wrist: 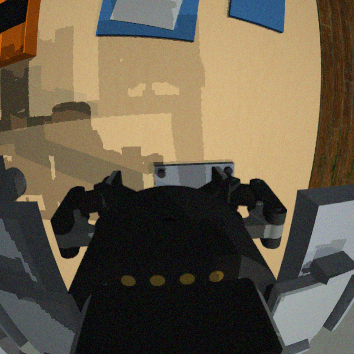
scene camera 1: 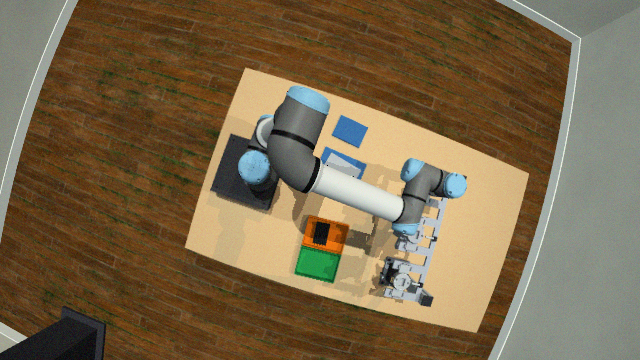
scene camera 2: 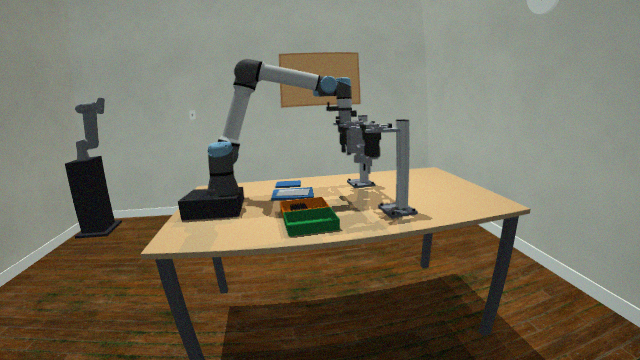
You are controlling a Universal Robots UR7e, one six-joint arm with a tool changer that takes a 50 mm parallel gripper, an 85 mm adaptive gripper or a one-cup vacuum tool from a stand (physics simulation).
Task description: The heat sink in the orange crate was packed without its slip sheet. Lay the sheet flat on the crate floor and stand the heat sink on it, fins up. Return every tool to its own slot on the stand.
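Places are measured from the arm's base along level axes (x ahead, y left, z up), in millimetres.
Pixels of known places: arm's base at its link origin: (scene camera 2: 223,192).
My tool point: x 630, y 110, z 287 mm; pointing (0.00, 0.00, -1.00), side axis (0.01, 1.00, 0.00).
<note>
For each thing: its middle in the pictures, then the offset to it from my tool point.
- black heat sink at the middle of its body: (wrist: 8,13) (scene camera 2: 299,210) (scene camera 1: 321,233) dx -302, dy -304, dz -342 mm
- orange crate at the middle of its body: (wrist: 6,20) (scene camera 2: 303,208) (scene camera 1: 325,234) dx -283, dy -303, dz -339 mm
- pale grey slip sheet at the middle of its body: (scene camera 1: 340,171) (scene camera 2: 293,192) dx -288, dy -10, dz -349 mm
- blue tray at the middle of its body: (scene camera 1: 339,172) (scene camera 2: 292,193) dx -292, dy -13, dz -355 mm
- green crate at the middle of its body: (scene camera 2: 310,221) (scene camera 1: 317,263) dx -283, dy -445, dz -339 mm
- second blue plate at the middle of its body: (scene camera 1: 350,131) (scene camera 2: 288,184) dx -290, dy +183, dz -355 mm
The black heat sink (scene camera 1: 321,233) (scene camera 2: 298,206) (wrist: 10,16) sits in the orange crate (scene camera 1: 337,243) (scene camera 2: 320,202) (wrist: 31,35); ridges show on it in scene camera 2. The pale grey slip sheet (scene camera 1: 342,165) (scene camera 2: 293,192) (wrist: 146,12) lies flat on a blue tray (scene camera 1: 327,152) (scene camera 2: 276,195) (wrist: 145,35). The adaptive gripper (wrist: 168,177) is at the arm's wrist in a stand slot, high above the table, far from sheet and crate. Its fingers are apart and empty. One row of gold contacts shows at the coupling. The tool stand (scene camera 1: 430,258) (scene camera 2: 402,165) also holds two other tools.
A green crate (scene camera 1: 317,265) (scene camera 2: 312,227) adjoins the orange crate. A second blue plate (scene camera 1: 350,131) (scene camera 2: 288,184) (wrist: 258,15) lies beyond the tray. Grey slot arms of the stand flank the gripper closely in the wrist view. A stand foot shows below the fingers.
</note>
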